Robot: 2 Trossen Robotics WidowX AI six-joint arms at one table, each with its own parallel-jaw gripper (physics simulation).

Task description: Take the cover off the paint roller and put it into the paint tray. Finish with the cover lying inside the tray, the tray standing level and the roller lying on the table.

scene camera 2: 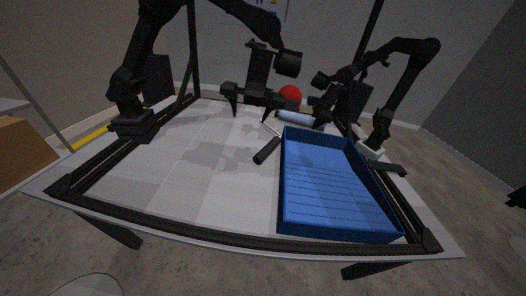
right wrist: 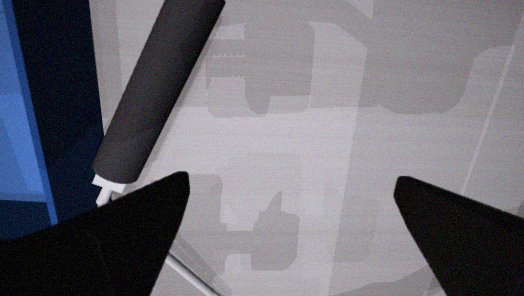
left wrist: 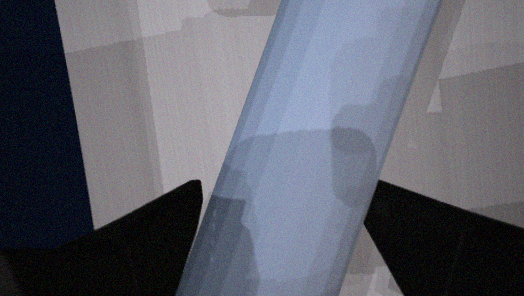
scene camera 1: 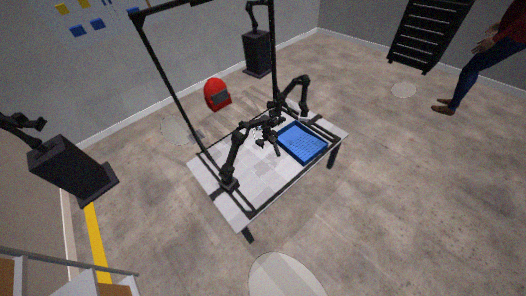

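Seen in the pictures: left gripper, fingertip midpoint: [scene camera 2: 311, 126] [left wrist: 277, 186]; right gripper, fingertip midpoint: [scene camera 2: 248, 119] [right wrist: 292, 183] [scene camera 1: 266, 145]; left arm's base at its link origin: [scene camera 2: 371, 145] [scene camera 1: 304, 114]; right arm's base at its link origin: [scene camera 2: 132, 114] [scene camera 1: 227, 181].
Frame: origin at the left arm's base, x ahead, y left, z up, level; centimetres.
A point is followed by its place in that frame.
Note:
The pale blue cover [scene camera 2: 297, 118] @(x 18.6, y -29.2, z -0.3 cm) [left wrist: 300, 150] @(x 14.6, y -25.8, z 1.7 cm) lies roughly level beyond the tray's far end. My left gripper [scene camera 2: 320, 119] [left wrist: 277, 186] @(x 13.4, y -24.0, z -2.3 cm) is shut on it near its right end in scene camera 2. The roller's dark handle [scene camera 1: 277, 149] @(x 43.4, y -16.2, z -2.1 cm) [scene camera 2: 266, 151] @(x 43.8, y -15.4, z -2.3 cm) [right wrist: 155, 95] @(x 41.9, y -17.9, z -1.9 cm) lies beside the tray, and its thin bent wire [scene camera 2: 270, 127] @(x 33.1, y -29.6, z -3.1 cm) [right wrist: 192, 275] @(x 33.4, y -32.8, z -3.5 cm) runs back toward the cover. Whether the wire still enters the cover is hidden. My right gripper [scene camera 2: 249, 119] @(x 47.0, y -23.9, z 5.4 cm) [right wrist: 292, 183] @(x 47.0, y -23.9, z 5.4 cm) is open and empty, above the table left of the wire. The blue tray [scene camera 1: 302, 142] @(x 30.9, y 2.6, z -3.6 cm) [scene camera 2: 335, 175] @(x 27.6, y 1.8, z -3.8 cm) [left wrist: 35, 125] @(x 23.1, y -17.4, z -3.0 cm) stands level, holding no cover.
The white table [scene camera 1: 240, 220] @(x 103.9, y -28.4, z -5.5 cm) [scene camera 2: 225, 210] @(x 61.9, y -3.2, z -5.5 cm) has dark rails [scene camera 2: 190, 231] @(x 70.0, y -0.7, z -3.5 cm) along its edges. Thin black posts [scene camera 1: 167, 85] @(x 56.8, y -78.6, z 61.5 cm) of an overhead frame rise at its far side. A red helmet-like object [scene camera 1: 216, 94] [scene camera 2: 291, 95] stands beyond the table. A person [scene camera 1: 465, 80] stands at the upper right.

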